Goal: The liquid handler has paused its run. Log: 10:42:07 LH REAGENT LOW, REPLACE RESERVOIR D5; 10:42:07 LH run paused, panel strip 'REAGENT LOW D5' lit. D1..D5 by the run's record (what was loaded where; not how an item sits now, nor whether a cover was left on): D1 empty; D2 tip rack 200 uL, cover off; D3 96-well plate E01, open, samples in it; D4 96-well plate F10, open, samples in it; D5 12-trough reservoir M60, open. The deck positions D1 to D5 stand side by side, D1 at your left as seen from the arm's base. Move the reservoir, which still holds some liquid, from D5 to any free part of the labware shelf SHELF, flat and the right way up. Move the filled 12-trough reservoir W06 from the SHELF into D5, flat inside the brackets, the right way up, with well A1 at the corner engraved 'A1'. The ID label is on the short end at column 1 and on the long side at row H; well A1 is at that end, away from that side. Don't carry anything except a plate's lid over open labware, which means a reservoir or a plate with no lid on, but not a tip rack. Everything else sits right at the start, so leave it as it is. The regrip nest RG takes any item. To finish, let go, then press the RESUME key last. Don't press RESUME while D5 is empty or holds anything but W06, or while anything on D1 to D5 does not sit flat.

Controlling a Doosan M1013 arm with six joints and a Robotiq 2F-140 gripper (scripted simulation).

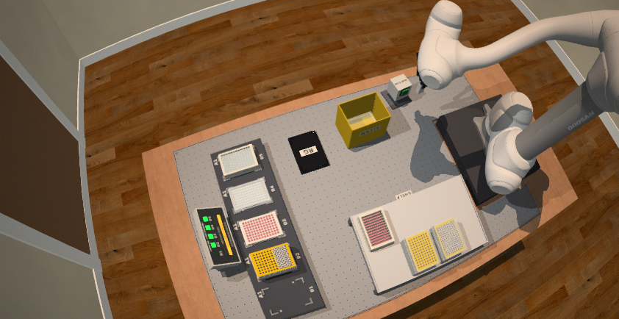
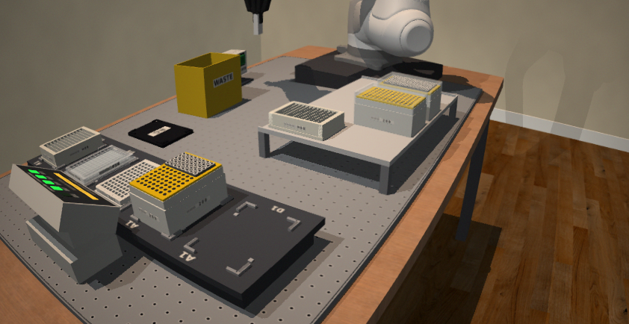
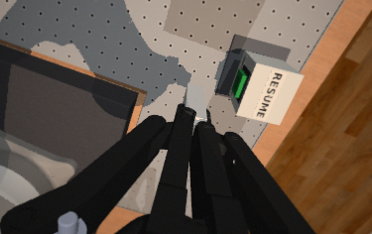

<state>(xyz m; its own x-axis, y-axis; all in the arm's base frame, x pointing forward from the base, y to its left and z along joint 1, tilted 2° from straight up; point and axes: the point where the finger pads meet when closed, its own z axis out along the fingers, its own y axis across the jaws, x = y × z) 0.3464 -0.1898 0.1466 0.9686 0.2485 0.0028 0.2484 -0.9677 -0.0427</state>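
My hand is 13 cm above the resume key box, 7 cm to the left of it and 2 cm short of it. Round my hand: waste bin (22 cm ahead, 16 cm below, 2 cm to the left); black RG nest (42 cm ahead, 20 cm below, 7 cm to the left); shelf label (31 cm to the left, 20 cm below, 13 cm ahead).
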